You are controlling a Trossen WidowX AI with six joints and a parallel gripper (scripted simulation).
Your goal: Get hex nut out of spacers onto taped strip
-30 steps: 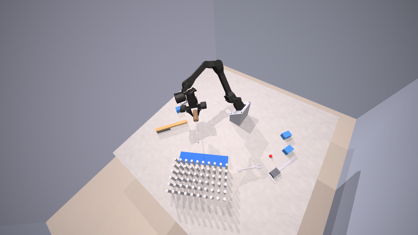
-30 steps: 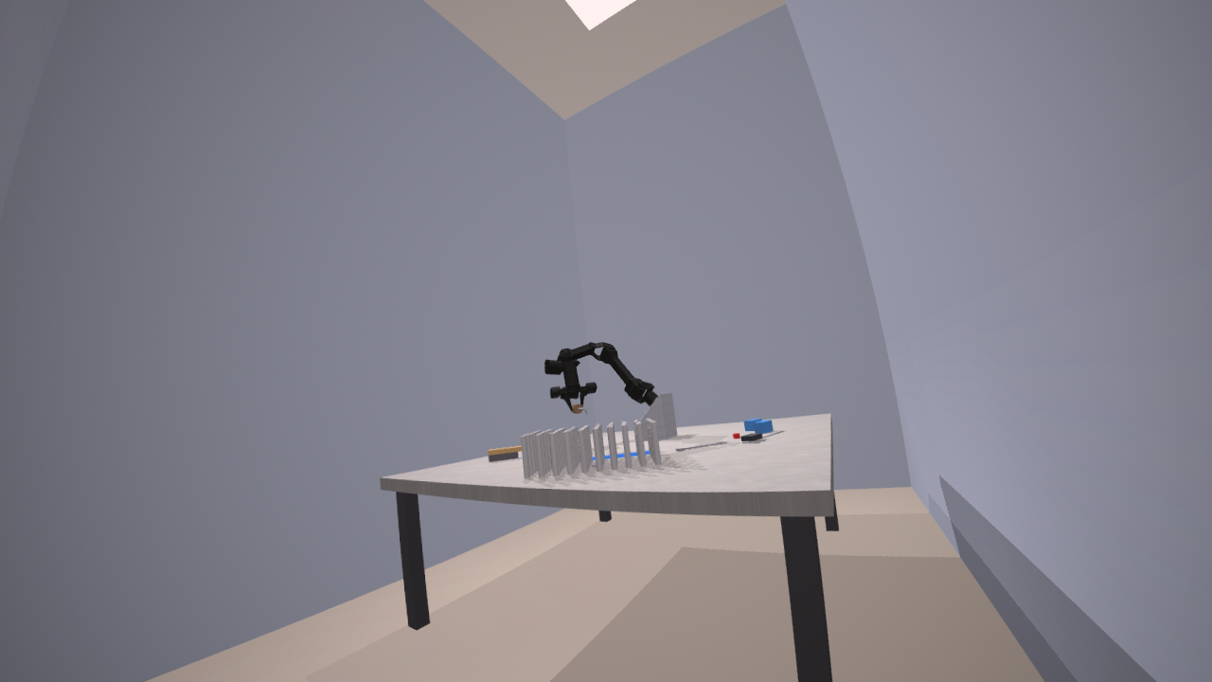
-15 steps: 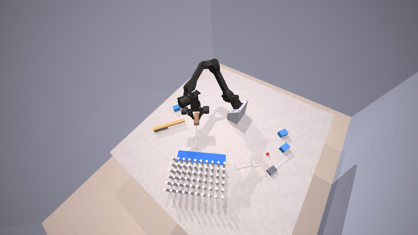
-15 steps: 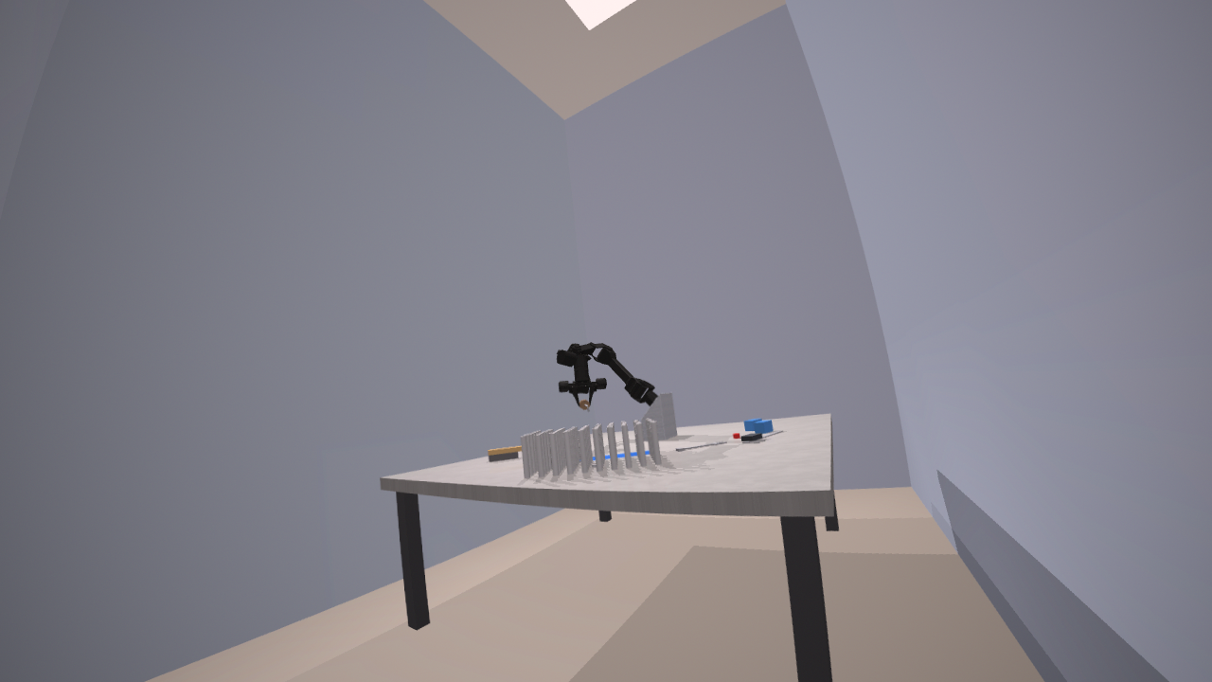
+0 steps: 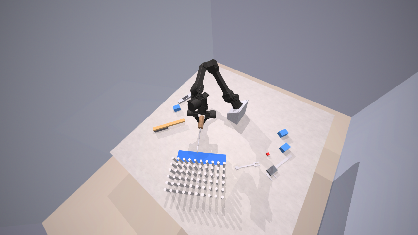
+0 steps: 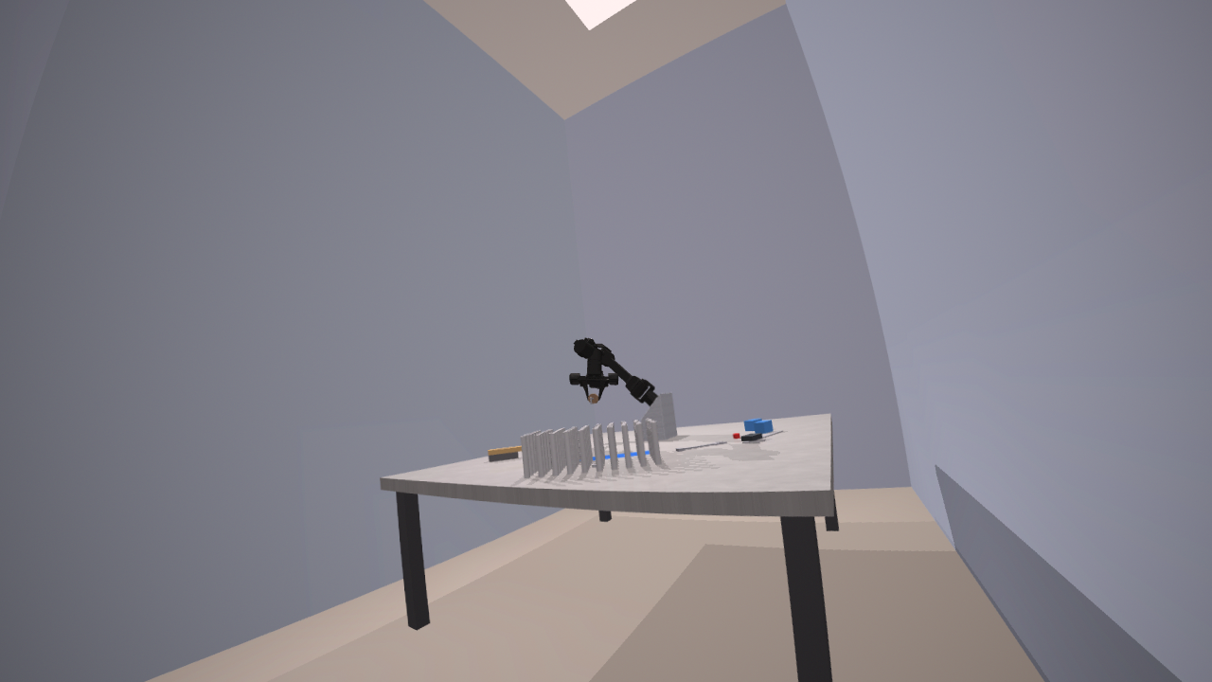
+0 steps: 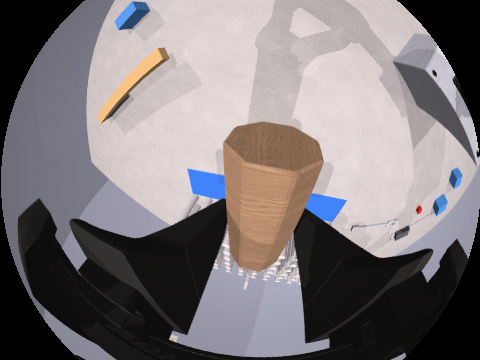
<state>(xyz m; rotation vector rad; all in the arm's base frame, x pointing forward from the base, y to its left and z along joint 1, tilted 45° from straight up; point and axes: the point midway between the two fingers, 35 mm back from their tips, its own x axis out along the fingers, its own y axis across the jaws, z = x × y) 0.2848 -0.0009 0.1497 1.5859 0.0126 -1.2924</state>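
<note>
The blue taped strip lies 15 cm ahead of my gripper tip, 11 cm to the left of it and 19 cm below it. Also, from my gripper tip: fork-ended tool 1 cm behind, 40 cm to the left, 19 cm below; then red cube 18 cm behind, 46 cm to the left, 18 cm below.
</note>
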